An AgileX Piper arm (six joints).
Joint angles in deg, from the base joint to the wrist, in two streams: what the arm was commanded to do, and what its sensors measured. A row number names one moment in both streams.
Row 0, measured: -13.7 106.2 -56.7 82.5 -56.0 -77.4
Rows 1 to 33, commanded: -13.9 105.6 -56.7 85.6 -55.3 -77.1; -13.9 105.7 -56.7 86.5 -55.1 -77.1; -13.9 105.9 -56.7 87.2 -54.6 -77.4; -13.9 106.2 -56.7 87.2 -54.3 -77.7; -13.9 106.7 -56.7 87.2 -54.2 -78.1; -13.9 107.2 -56.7 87.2 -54.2 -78.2; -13.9 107.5 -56.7 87.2 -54.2 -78.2; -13.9 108.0 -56.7 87.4 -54.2 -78.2; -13.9 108.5 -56.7 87.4 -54.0 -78.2; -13.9 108.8 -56.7 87.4 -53.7 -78.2; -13.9 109.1 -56.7 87.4 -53.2 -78.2; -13.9 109.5 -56.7 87.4 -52.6 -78.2; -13.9 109.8 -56.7 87.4 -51.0 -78.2; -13.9 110.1 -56.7 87.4 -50.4 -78.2; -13.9 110.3 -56.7 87.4 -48.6 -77.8; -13.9 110.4 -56.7 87.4 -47.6 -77.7; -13.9 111.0 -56.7 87.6 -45.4 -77.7; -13.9 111.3 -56.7 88.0 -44.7 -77.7; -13.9 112.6 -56.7 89.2 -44.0 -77.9; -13.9 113.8 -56.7 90.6 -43.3 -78.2; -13.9 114.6 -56.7 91.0 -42.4 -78.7; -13.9 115.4 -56.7 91.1 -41.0 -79.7; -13.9 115.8 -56.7 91.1 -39.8 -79.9; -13.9 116.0 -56.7 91.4 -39.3 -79.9; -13.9 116.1 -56.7 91.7 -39.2 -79.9; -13.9 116.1 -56.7 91.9 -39.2 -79.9; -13.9 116.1 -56.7 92.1 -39.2 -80.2; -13.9 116.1 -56.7 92.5 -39.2 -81.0; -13.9 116.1 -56.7 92.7 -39.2 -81.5; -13.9 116.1 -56.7 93.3 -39.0 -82.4; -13.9 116.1 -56.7 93.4 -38.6 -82.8; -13.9 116.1 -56.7 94.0 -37.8 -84.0; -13.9 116.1 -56.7 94.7 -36.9 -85.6
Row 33, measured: -13.6 114.3 -57.9 87.3 -43.0 -81.9
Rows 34 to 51, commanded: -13.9 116.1 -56.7 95.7 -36.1 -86.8; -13.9 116.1 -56.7 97.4 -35.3 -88.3; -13.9 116.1 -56.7 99.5 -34.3 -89.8; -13.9 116.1 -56.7 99.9 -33.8 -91.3; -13.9 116.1 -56.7 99.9 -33.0 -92.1; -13.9 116.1 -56.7 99.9 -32.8 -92.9; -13.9 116.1 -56.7 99.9 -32.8 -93.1; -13.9 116.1 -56.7 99.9 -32.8 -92.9; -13.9 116.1 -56.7 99.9 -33.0 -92.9; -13.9 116.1 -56.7 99.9 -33.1 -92.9; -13.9 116.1 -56.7 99.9 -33.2 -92.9; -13.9 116.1 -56.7 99.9 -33.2 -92.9; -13.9 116.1 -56.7 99.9 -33.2 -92.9; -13.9 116.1 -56.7 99.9 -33.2 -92.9; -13.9 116.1 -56.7 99.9 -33.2 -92.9; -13.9 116.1 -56.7 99.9 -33.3 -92.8; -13.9 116.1 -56.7 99.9 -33.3 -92.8; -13.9 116.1 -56.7 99.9 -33.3 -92.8
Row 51, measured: -13.6 114.2 -58.2 95.0 -37.8 -92.4
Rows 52 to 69, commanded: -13.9 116.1 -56.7 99.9 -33.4 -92.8; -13.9 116.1 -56.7 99.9 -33.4 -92.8; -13.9 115.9 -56.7 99.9 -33.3 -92.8; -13.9 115.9 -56.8 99.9 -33.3 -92.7; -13.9 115.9 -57.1 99.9 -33.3 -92.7; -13.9 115.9 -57.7 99.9 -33.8 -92.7; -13.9 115.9 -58.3 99.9 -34.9 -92.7; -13.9 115.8 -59.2 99.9 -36.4 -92.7; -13.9 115.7 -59.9 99.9 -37.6 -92.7; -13.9 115.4 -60.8 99.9 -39.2 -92.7; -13.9 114.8 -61.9 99.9 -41.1 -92.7; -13.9 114.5 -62.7 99.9 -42.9 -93.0; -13.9 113.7 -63.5 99.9 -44.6 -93.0; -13.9 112.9 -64.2 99.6 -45.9 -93.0; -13.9 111.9 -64.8 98.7 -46.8 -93.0; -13.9 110.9 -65.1 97.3 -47.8 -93.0; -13.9 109.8 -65.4 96.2 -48.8 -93.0; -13.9 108.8 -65.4 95.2 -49.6 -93.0
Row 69, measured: -13.6 112.9 -64.2 98.0 -45.2 -92.5
